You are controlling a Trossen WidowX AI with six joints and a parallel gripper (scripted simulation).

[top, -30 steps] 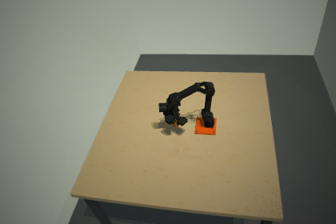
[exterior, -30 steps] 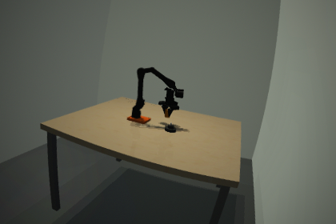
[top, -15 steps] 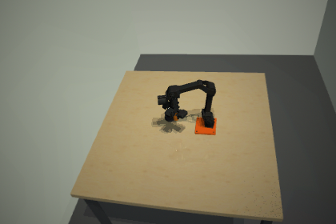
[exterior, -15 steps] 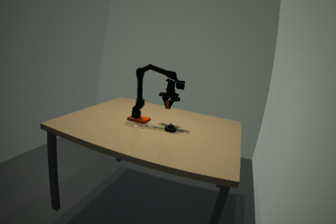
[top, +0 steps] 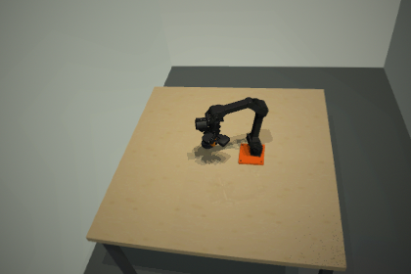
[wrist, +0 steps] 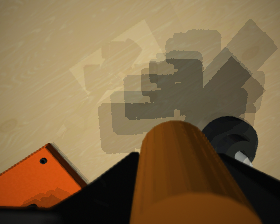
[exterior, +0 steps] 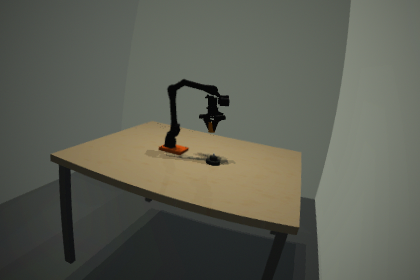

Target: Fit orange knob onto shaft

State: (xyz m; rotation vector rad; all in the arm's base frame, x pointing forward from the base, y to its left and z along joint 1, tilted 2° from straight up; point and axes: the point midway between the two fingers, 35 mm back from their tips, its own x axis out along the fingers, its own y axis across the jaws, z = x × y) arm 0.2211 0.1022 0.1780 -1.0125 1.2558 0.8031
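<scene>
Right now the orange knob is 1 cm behind my gripper tip and 3 cm above it. Also, from my gripper tip: round dark pedestal 9 cm ahead, 12 cm to the right, 13 cm below.
</scene>
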